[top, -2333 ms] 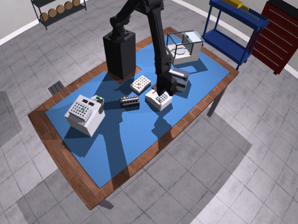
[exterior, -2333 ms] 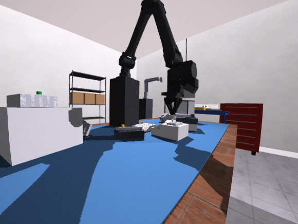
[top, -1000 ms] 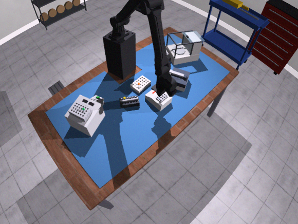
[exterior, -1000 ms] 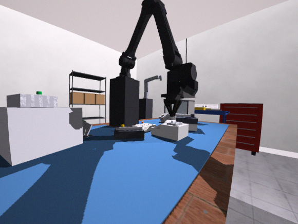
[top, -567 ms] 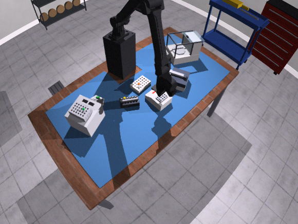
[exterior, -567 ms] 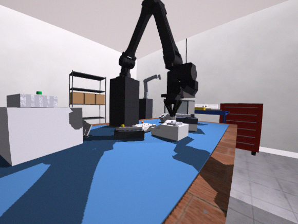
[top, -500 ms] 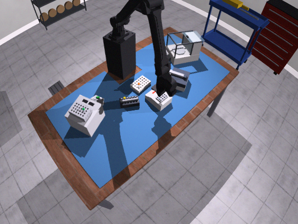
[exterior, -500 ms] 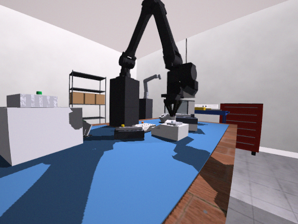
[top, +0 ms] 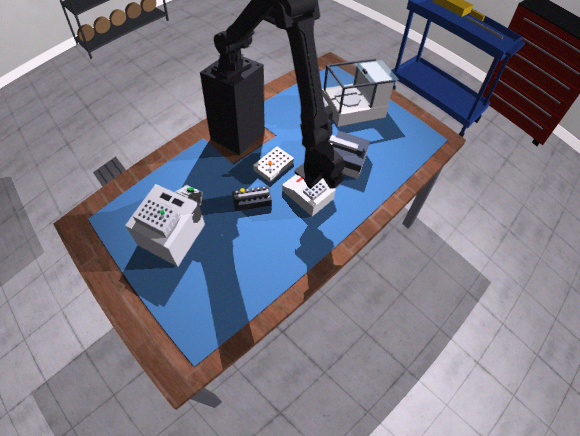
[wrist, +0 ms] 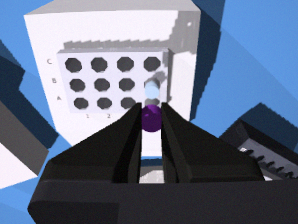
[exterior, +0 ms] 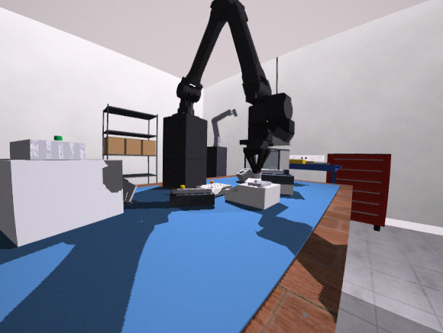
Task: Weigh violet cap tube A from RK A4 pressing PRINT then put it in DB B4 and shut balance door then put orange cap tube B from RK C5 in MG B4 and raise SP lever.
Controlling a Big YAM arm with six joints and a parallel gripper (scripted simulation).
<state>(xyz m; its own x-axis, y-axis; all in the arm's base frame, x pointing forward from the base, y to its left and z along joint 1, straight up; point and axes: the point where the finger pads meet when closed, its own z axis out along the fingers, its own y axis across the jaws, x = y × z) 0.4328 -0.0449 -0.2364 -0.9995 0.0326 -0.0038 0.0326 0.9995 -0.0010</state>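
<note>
The violet-capped tube is 2 cm below my hand. The rest, counted from my hand: magnet block MG: 14 cm behind, 13 cm to the right, 9 cm below; tube rack RK: 21 cm behind, 3 cm to the left, 9 cm below; dry block: 3 cm behind, 3 cm to the left, 8 cm below.
</note>
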